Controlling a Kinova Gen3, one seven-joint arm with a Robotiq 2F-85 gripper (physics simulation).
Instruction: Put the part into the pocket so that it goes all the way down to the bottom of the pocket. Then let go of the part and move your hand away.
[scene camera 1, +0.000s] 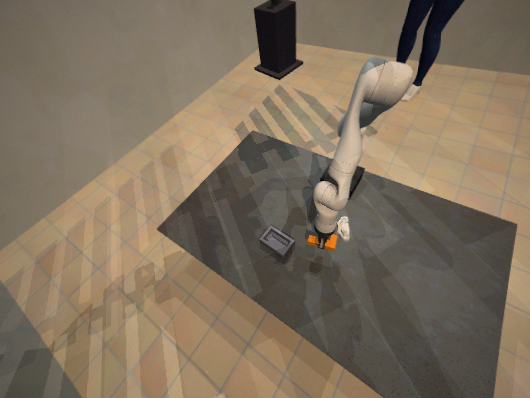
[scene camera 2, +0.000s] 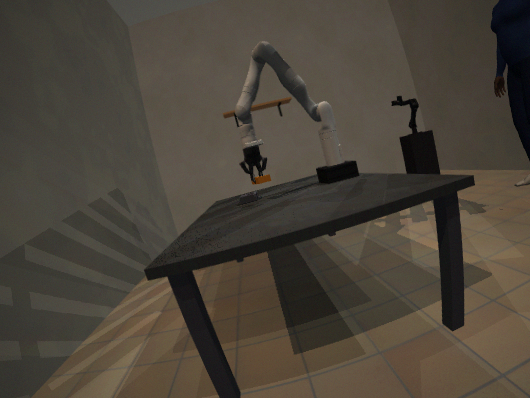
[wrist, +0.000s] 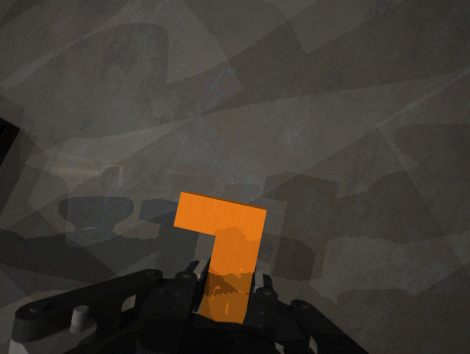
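Seen in the pictures: gripper, fingertip midpoint: (scene camera 1: 321, 243) (scene camera 2: 257, 181) (wrist: 230, 273); arm's base, link origin: (scene camera 2: 335, 164).
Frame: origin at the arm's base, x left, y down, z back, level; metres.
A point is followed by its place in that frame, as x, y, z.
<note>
The orange L-shaped part (scene camera 1: 331, 243) {0.207, -0.039, -0.374} (scene camera 2: 262, 179) {0.220, -0.025, -0.364} (wrist: 235, 245) {0.198, -0.039, -0.380} is held up above the table. My gripper (scene camera 1: 322, 244) {0.175, -0.020, -0.393} (scene camera 2: 257, 179) {0.175, -0.020, -0.393} (wrist: 230, 273) {0.175, -0.020, -0.393} is shut on the long leg of the part, with one finger on each side; the short leg sticks out beyond the fingers in the wrist view. The grey block with the L-shaped pocket (scene camera 1: 278, 246) {0.028, 0.043, -0.509} (scene camera 2: 249, 199) {0.068, 0.065, -0.477} stands on the table, to the left of the gripper and apart from the part in scene camera 1. The pocket is open at the top. The block does not show in the wrist view.
The dark table (scene camera 1: 415, 310) {0.571, 0.079, -0.336} (scene camera 2: 310, 215) {0.684, 0.079, -0.200} carries the arm's black base (scene camera 1: 356, 181) {0.093, 0.003, -0.006} (scene camera 2: 338, 171) {0.098, 0.032, -0.008}. Part of a black object (wrist: 7, 137) {0.094, 0.069, -0.073} shows at the left edge of the wrist view. A black pedestal (scene camera 1: 276, 40) (scene camera 2: 420, 152) and a standing person (scene camera 1: 431, 35) (scene camera 2: 517, 65) are beyond the table.
</note>
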